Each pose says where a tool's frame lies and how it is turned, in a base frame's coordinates. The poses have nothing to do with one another.
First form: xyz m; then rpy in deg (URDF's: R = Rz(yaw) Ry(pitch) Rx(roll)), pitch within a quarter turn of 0, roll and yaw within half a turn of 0.
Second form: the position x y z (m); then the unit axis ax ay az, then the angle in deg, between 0 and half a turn. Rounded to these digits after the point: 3 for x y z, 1 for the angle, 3 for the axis.
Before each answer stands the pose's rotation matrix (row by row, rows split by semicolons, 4 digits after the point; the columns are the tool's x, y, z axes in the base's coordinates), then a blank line. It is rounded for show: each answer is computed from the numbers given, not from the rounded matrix.
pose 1, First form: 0.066 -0.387 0.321 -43.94 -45.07 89.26
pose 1, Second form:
0.0091 -0.7137 -0.7004; 0.7062 0.5005 -0.5008; 0.7080 -0.4901 0.5085

0.066 -0.387 0.321 0.005 -0.704 0.710 89.5
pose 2, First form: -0.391 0.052 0.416 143.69 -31.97 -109.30
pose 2, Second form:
-0.2804 -0.6569 -0.6999; -0.8007 0.5622 -0.2070; 0.5295 0.5023 -0.6836

-0.391 0.052 0.416 0.497 -0.862 -0.101 134.5
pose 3, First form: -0.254 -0.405 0.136 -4.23 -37.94 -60.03
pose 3, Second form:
0.3940 0.8866 -0.2424; -0.6832 0.4589 0.5680; 0.6148 -0.0582 0.7865

-0.254 -0.405 0.136 -0.330 -0.452 -0.828 71.4
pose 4, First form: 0.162 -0.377 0.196 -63.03 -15.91 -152.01
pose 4, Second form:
-0.8492 -0.0029 0.5281; -0.4513 -0.5151 -0.7286; 0.2741 -0.8571 0.4362

0.162 -0.377 0.196 -0.242 0.478 -0.844 164.6
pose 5, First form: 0.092 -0.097 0.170 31.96 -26.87 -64.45
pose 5, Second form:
0.3847 0.6623 -0.6429; -0.8048 0.5818 0.1177; 0.4520 0.4722 0.7568

0.092 -0.097 0.170 0.190 -0.587 -0.787 68.8
